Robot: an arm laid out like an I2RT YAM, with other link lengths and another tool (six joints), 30 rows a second.
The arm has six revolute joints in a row. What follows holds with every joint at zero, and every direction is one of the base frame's.
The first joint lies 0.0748 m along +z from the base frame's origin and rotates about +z.
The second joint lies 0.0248 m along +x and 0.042 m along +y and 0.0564 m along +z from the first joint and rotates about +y.
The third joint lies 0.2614 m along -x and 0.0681 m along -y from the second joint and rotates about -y.
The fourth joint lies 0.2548 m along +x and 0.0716 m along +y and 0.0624 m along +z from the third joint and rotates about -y.
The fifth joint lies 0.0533 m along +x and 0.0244 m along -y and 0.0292 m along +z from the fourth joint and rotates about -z.
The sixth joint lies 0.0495 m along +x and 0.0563 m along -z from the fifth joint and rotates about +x.
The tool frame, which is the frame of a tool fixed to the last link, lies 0.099 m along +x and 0.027 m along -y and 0.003 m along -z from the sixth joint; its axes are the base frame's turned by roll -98.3, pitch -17.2 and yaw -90 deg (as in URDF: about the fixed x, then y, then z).
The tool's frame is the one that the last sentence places.
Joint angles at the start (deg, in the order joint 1, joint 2, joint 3, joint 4, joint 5, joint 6):
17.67, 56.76, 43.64, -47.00, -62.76, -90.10
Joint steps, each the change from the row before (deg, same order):
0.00, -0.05, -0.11, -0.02, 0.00, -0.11
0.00, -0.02, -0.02, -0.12, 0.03, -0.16
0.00, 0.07, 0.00, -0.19, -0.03, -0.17
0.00, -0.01, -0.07, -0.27, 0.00, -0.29
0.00, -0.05, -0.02, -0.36, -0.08, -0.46
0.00, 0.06, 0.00, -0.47, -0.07, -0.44
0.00, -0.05, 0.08, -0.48, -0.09, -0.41
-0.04, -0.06, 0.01, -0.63, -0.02, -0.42
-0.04, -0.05, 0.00, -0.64, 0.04, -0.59
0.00, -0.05, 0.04, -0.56, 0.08, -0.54
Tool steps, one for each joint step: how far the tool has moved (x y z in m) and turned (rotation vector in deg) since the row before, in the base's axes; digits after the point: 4 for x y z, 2 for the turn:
-0.0003, -0.0001, -0.0004, -0.02, -0.02, 0.04
-0.0003, -0.0001, -0.0002, -0.05, -0.04, 0.05
-0.0003, 0.0000, -0.0003, -0.04, 0.10, 0.08
-0.0007, -0.0002, -0.0005, -0.08, 0.05, 0.12
-0.0010, -0.0001, 0.0000, -0.01, -0.09, 0.22
-0.0009, -0.0001, -0.0004, -0.07, 0.12, 0.21
-0.0010, -0.0001, 0.0005, 0.00, -0.02, 0.21
-0.0012, -0.0004, -0.0002, -0.12, 0.16, 0.14
-0.0012, -0.0004, -0.0003, -0.17, 0.01, 0.18
-0.0011, -0.0003, -0.0001, -0.17, -0.07, 0.18

